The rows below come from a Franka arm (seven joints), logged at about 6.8 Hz.
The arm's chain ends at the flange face. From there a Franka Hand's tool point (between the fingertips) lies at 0.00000 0.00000 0.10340 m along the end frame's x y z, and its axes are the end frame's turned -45 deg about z.
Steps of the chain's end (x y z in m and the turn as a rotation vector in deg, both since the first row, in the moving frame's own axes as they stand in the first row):
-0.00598 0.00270 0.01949 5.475 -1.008 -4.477
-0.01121 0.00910 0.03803 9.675 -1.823 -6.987
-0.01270 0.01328 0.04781 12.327 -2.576 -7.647
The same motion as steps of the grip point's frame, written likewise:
-0.00077 -0.01079 0.01900 4.584 3.159 -4.477
-0.00531 -0.01666 0.03651 8.130 5.552 -6.987
-0.00733 -0.01922 0.04533 10.538 6.895 -7.647

